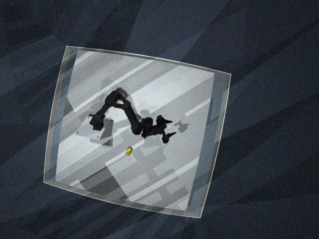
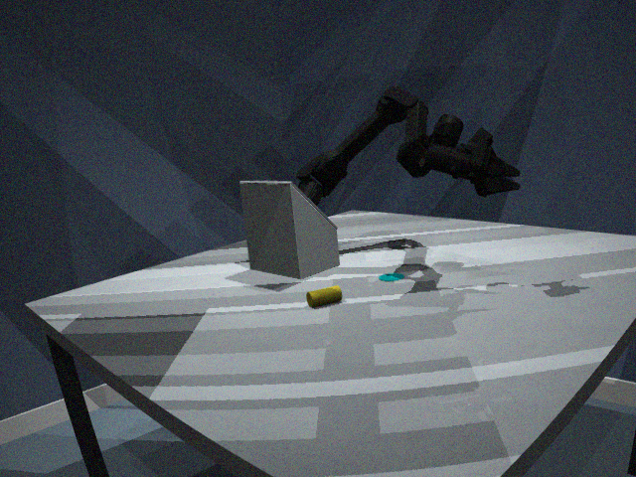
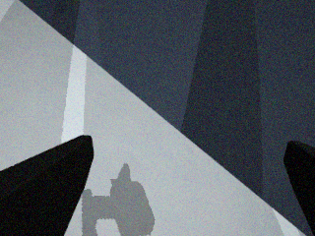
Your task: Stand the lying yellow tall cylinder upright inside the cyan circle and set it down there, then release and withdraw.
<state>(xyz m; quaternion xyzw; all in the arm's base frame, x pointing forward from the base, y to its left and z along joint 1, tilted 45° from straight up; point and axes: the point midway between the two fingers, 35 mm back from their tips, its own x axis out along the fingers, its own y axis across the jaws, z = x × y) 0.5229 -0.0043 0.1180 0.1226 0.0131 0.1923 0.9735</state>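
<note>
The yellow tall cylinder lies 330 mm behind my gripper tip, 270 mm to the right of it and 210 mm below it. The rest, counted from my gripper tip: cyan circle: 310 mm behind, 220 mm below, 70 mm to the right.
</note>
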